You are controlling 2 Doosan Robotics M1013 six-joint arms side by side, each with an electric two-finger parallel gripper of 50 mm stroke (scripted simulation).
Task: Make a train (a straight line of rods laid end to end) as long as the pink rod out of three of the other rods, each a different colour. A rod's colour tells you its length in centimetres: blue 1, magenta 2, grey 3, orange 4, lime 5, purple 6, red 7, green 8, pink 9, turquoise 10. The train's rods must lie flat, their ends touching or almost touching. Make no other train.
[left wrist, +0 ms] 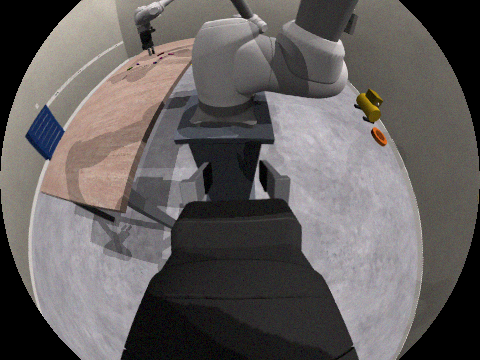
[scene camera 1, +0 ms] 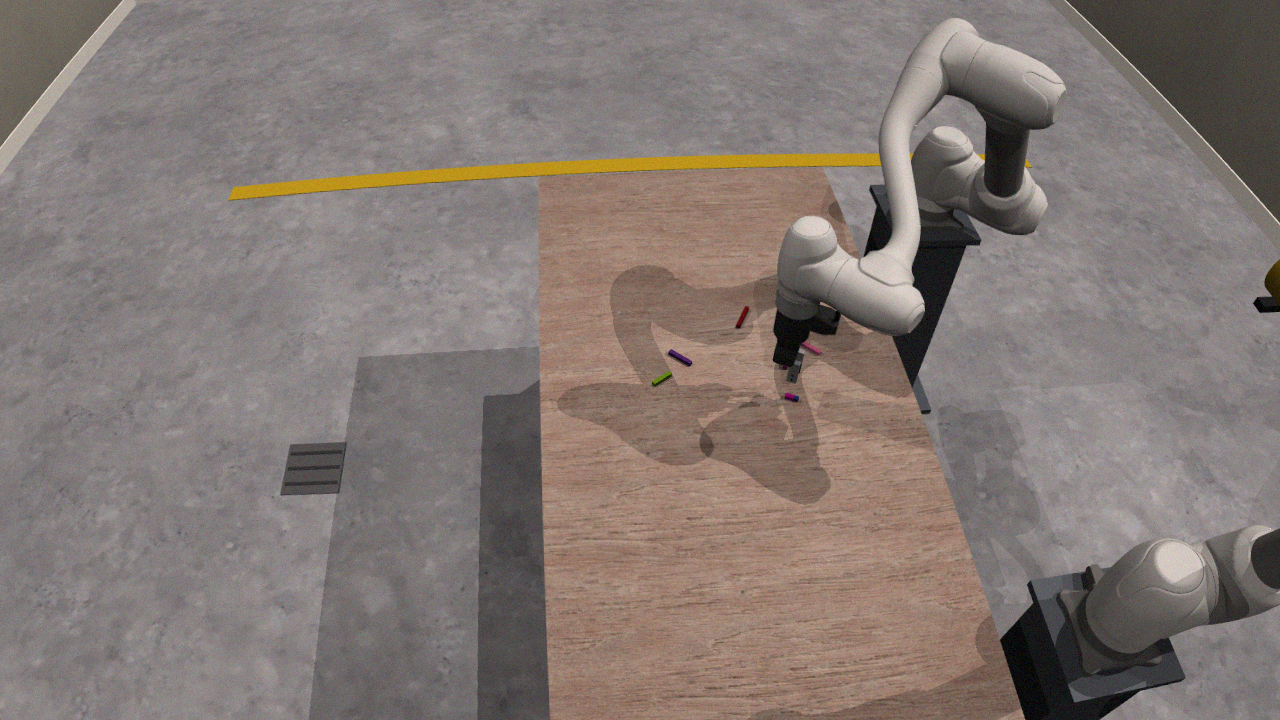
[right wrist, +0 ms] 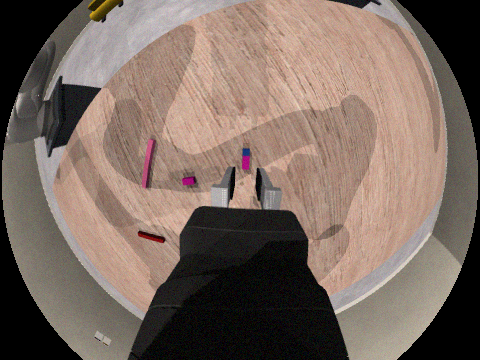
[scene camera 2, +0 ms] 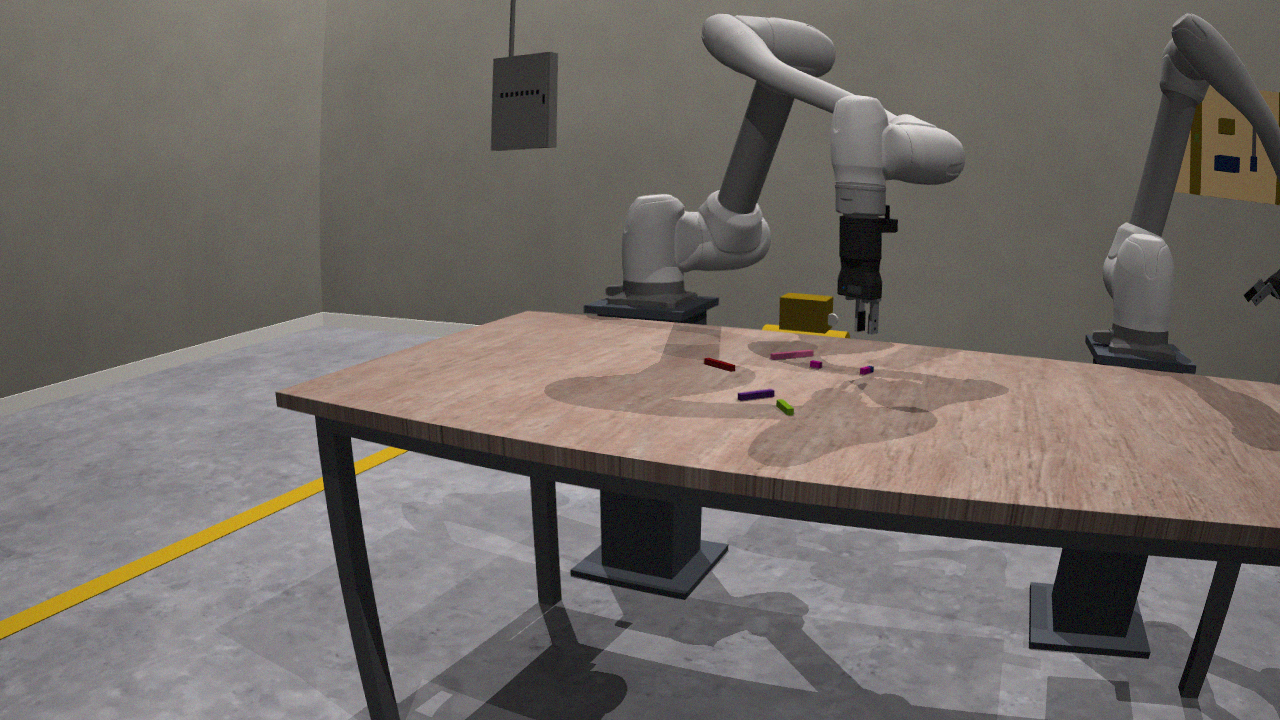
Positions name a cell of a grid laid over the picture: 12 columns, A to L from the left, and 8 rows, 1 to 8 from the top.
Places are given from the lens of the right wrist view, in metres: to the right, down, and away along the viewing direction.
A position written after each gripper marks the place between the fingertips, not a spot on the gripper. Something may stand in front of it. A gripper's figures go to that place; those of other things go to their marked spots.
right gripper (right wrist: G4): 0.01, 0.00, 0.17
arm pedestal (right wrist: B3): -0.72, -0.36, 0.29
